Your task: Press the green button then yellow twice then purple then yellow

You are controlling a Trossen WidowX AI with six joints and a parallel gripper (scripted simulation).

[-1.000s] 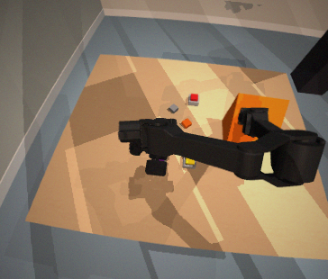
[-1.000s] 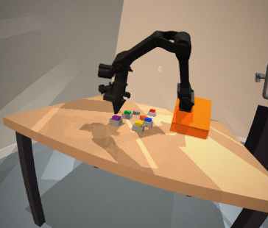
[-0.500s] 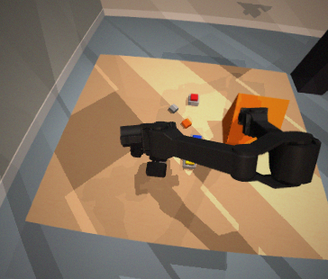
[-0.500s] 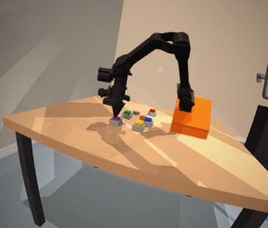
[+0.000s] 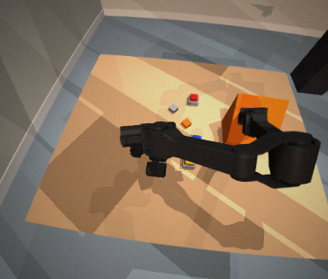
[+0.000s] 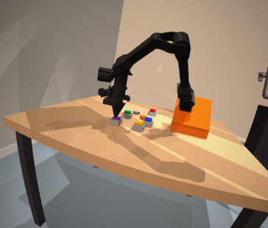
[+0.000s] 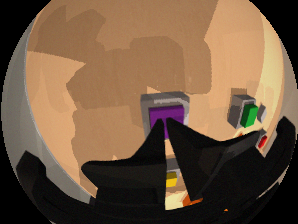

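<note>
Right now my gripper tip is 10 mm above the purple button. From my gripper tip the other things lie so: yellow button: 120 mm behind; then blue button: 140 mm behind, 90 mm to the right; then green button: 140 mm to the right, 10 mm behind.
</note>
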